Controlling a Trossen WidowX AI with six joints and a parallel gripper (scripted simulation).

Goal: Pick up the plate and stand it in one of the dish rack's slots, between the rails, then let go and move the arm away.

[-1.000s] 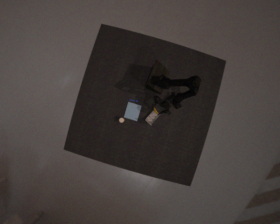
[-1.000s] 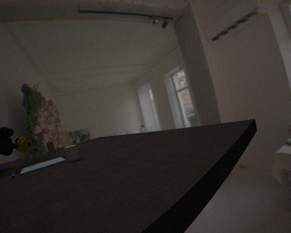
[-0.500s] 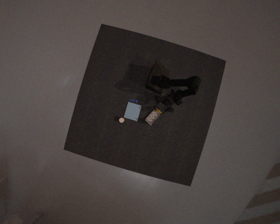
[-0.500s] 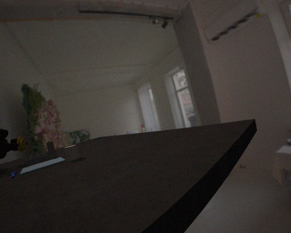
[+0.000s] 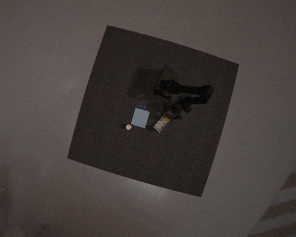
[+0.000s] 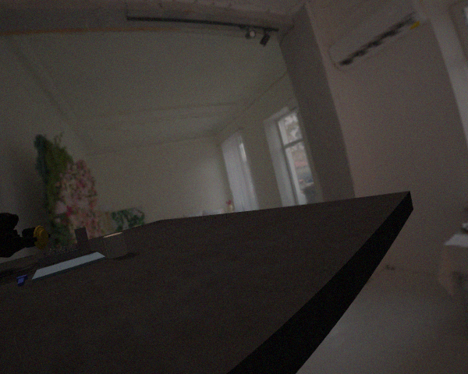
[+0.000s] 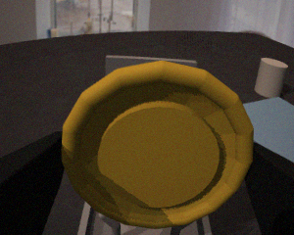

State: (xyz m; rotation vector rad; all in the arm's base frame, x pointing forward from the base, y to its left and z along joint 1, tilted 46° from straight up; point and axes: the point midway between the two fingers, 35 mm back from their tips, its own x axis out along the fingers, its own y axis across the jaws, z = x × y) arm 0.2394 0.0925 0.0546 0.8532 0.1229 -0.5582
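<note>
Right now my gripper tip is 50 mm short of the grey dish rack, 30 mm to the left of it and 50 mm above it. Round my gripper tip: yellow plate 10 mm behind; blue spoon 70 mm behind, 220 mm to the right, 70 mm below; light blue mat 30 mm ahead, 220 mm to the right, 70 mm below.
</note>
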